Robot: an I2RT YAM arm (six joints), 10 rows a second.
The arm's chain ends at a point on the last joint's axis. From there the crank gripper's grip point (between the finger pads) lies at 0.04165 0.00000 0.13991 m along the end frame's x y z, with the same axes.
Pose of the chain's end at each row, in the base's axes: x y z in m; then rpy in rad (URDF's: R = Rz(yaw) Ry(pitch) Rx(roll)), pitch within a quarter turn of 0, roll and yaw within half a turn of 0:
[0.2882 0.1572 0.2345 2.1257 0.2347 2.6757]
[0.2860 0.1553 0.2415 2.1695 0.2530 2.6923]
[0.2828 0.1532 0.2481 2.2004 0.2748 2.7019]
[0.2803 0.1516 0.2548 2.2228 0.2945 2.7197]
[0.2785 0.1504 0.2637 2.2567 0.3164 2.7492]
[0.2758 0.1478 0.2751 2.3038 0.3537 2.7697]
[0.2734 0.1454 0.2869 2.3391 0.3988 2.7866]
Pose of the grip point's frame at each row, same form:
[0.3207 0.2739 0.1531 2.1257 0.2347 2.6757]
[0.3177 0.2683 0.1547 2.1695 0.2530 2.6923]
[0.3149 0.2631 0.1575 2.2004 0.2748 2.7019]
[0.3120 0.2593 0.1615 2.2228 0.2945 2.7197]
[0.3088 0.2550 0.1665 2.2567 0.3164 2.7492]
[0.3074 0.2471 0.1729 2.3038 0.3537 2.7697]
[0.3078 0.2400 0.1811 2.3391 0.3988 2.7866]

